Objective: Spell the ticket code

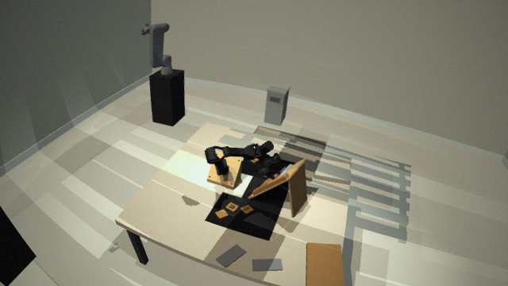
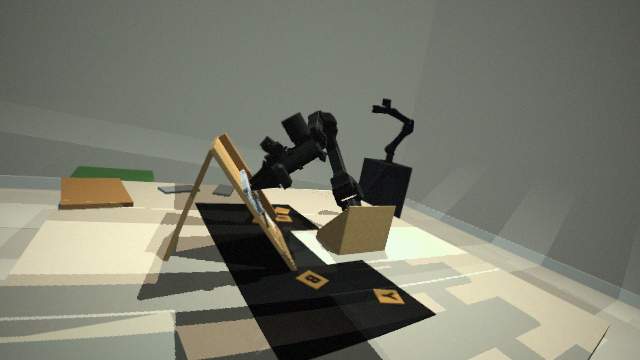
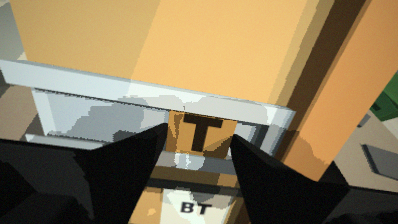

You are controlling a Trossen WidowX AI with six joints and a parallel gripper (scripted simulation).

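My gripper tip is now 6 cm past the white ticket and 8 cm above it. Round my gripper tip: letter tile marked t: right at my gripper tip; black mat: 16 cm behind, 4 cm to the left, 17 cm below; pale grey box: 35 cm ahead, 40 cm to the left, 15 cm below.
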